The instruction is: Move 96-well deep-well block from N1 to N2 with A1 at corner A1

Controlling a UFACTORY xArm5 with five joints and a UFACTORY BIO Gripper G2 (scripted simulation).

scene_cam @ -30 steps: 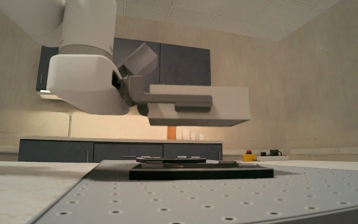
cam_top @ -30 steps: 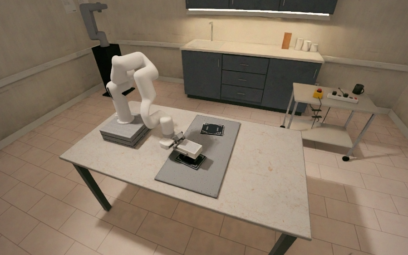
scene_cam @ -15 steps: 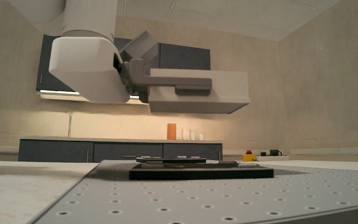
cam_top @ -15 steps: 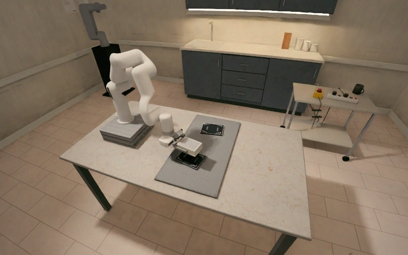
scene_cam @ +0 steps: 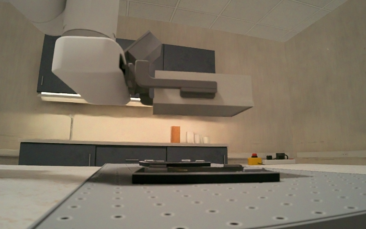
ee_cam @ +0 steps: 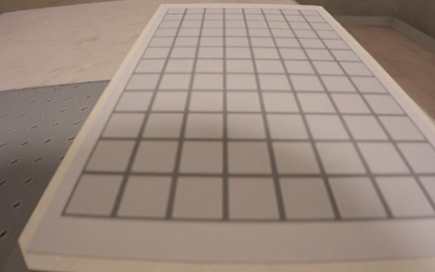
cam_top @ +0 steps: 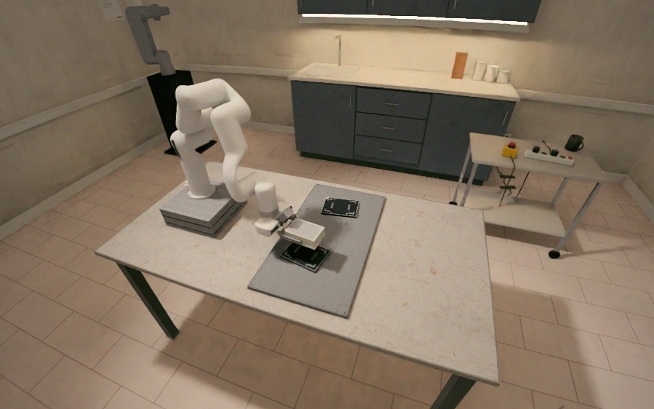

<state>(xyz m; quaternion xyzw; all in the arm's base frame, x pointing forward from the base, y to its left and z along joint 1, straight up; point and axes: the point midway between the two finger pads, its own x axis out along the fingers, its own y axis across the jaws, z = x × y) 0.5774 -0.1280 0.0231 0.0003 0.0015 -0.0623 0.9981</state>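
Right now the A1 mark is 30 mm behind my hand, 360 mm to the left of it and 100 mm below it. From my hand the other things lie so: black plate nest 10 mm ahead, 10 mm to the right, 100 mm below; then white 96-well deep-well block 10 mm ahead.
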